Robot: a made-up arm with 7 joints. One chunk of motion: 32 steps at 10 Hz.
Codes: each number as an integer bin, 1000 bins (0 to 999) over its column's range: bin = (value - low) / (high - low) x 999, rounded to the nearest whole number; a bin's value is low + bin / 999 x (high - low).
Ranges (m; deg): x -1.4..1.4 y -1.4..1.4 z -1.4..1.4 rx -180..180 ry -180..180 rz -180..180
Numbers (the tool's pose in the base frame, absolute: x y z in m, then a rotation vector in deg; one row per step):
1: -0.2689 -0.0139 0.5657 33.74 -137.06 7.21
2: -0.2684 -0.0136 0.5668 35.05 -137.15 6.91
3: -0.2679 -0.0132 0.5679 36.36 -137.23 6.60
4: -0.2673 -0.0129 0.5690 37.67 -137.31 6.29
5: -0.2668 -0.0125 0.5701 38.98 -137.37 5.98
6: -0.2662 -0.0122 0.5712 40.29 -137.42 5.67
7: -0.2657 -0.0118 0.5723 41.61 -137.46 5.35
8: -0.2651 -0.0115 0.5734 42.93 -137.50 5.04
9: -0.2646 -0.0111 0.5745 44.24 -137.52 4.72
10: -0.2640 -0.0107 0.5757 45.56 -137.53 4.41
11: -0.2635 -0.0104 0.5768 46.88 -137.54 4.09
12: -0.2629 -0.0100 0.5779 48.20 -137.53 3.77
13: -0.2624 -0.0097 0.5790 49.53 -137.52 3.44
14: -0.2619 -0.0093 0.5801 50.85 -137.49 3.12
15: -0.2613 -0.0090 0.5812 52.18 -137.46 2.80
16: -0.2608 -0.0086 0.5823 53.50 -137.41 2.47
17: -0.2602 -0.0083 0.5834 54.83 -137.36 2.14
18: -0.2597 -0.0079 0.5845 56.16 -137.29 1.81
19: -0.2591 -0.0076 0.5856 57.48 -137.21 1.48
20: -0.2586 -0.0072 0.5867 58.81 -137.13 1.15
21: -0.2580 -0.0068 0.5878 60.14 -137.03 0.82
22: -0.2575 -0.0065 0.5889 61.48 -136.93 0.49
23: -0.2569 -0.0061 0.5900 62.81 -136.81 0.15
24: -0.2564 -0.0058 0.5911 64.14 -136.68 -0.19
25: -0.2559 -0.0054 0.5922 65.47 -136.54 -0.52
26: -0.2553 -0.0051 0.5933 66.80 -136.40 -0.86
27: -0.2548 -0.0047 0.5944 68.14 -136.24 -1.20
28: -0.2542 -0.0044 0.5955 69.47 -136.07 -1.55
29: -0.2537 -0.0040 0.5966 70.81 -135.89 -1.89
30: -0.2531 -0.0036 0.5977 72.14 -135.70 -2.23
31: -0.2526 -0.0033 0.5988 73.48 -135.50 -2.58
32: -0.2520 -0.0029 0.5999 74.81 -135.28 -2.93
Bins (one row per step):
1: 404 495 701 593 119 520
2: 404 495 702 597 119 519
3: 404 495 702 600 119 518
4: 404 495 703 604 118 517
5: 404 495 703 608 118 516
6: 405 495 703 611 118 515
7: 405 495 704 615 118 514
8: 405 495 704 619 118 513
9: 405 496 704 622 118 513
10: 405 496 705 626 118 512
11: 405 496 705 630 118 511
12: 406 496 706 633 118 510
13: 406 496 706 637 118 509
14: 406 496 706 641 118 508
15: 406 496 707 644 118 507
16: 406 496 707 648 118 506
17: 407 497 708 652 118 505
18: 407 497 708 655 119 505
19: 407 497 708 659 119 504
20: 407 497 709 663 119 503
21: 407 497 709 666 119 502
22: 408 497 710 670 120 501
23: 408 497 710 674 120 500
24: 408 497 710 677 120 499
25: 408 498 711 681 121 498
26: 408 498 711 685 121 497
27: 409 498 712 689 121 496
28: 409 498 712 692 122 495
29: 409 498 712 696 122 494
30: 409 498 713 700 123 493
31: 409 498 713 703 123 492
32: 410 498 714 707 124 491

